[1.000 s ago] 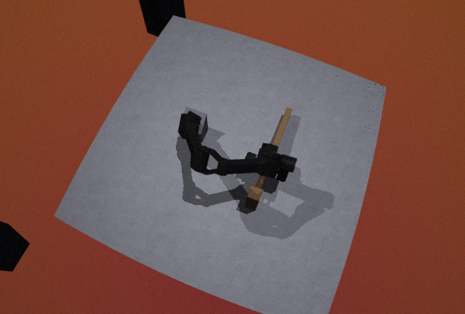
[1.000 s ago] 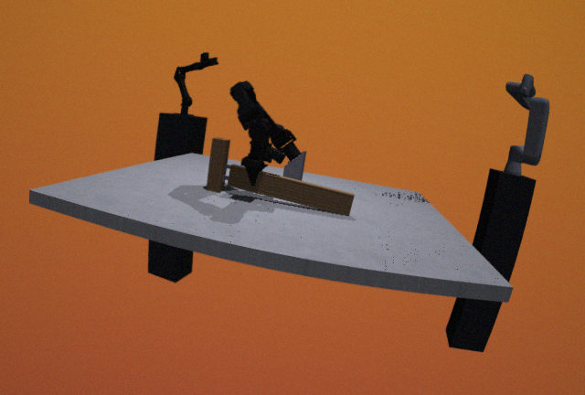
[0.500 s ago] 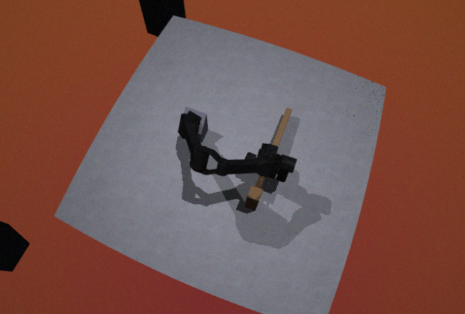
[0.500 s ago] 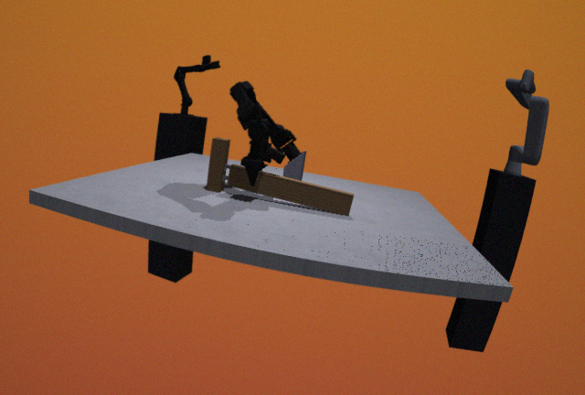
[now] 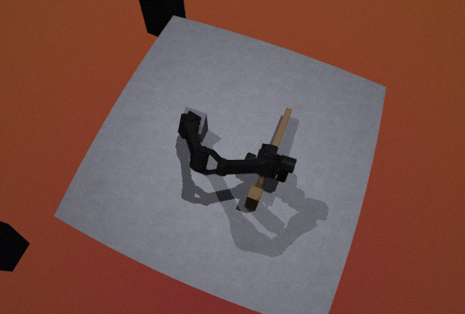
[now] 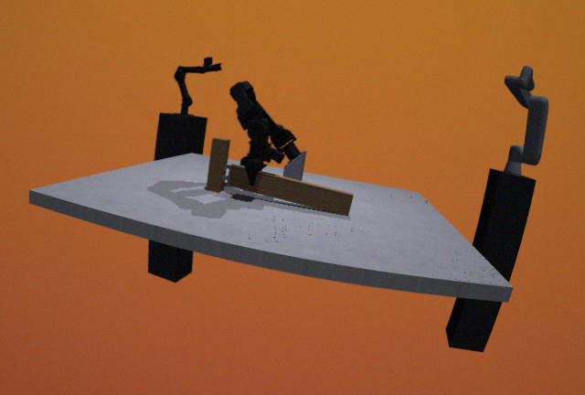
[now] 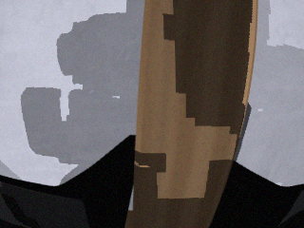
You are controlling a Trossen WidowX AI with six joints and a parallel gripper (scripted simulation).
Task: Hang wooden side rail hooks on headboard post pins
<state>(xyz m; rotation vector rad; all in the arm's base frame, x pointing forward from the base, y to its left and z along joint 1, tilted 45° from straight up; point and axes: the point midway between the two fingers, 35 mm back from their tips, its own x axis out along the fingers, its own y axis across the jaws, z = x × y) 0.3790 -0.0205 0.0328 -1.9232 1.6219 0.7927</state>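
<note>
The wooden headboard post lies 20 mm ahead of my gripper tip, 130 mm to the right of it and 40 mm above it.
</note>
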